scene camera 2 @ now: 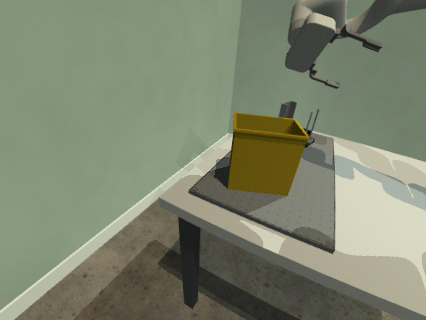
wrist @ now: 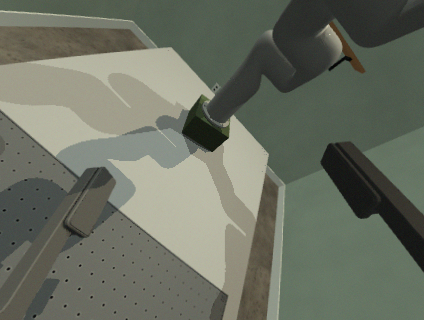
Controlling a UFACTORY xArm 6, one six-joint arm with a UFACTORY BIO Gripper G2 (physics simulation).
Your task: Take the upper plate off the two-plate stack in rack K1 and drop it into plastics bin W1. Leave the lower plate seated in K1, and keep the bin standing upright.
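Places are measured from the arm's base along level axes (x back, y right, z up), in millimetres.
Where they show: end effector, tool point: (scene camera 2: 349,67) (wrist: 212,189); arm's base, origin of the base link: (wrist: 215,115).
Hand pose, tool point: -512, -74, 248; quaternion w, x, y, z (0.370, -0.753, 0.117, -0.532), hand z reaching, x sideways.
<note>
Each offset is from my tool point to the top centre of the thing, as dx, dy, dz. "*": to the spot under its first point. Level surfaces: height alone.
The yellow plastics bin W1 {-141, -192, -157} (scene camera 2: 265,162) stands upright on the perforated board. My gripper (scene camera 2: 354,65) (wrist: 221,191) is wide open, with nothing between its fingers, high above the table and to the upper right of the bin in the scene view. Behind the bin, a grey upright piece {* -198, +259, -225} (scene camera 2: 287,109) and thin dark rods {* -66, +243, -242} (scene camera 2: 312,121) show in part; I cannot tell for sure which of them belongs to rack K1. The two plates cannot be made out in either view. Neither the bin nor the rack shows in the wrist view.
The dark perforated board {dz -337} (scene camera 2: 315,210) (wrist: 125,255) lies on the pale table {dz -350} (scene camera 2: 380,220) (wrist: 175,200). The arm's green base block (wrist: 206,132) stands at the table's far side in the wrist view. Green walls rise beyond the table. An orange piece (wrist: 354,57) shows behind the arm.
</note>
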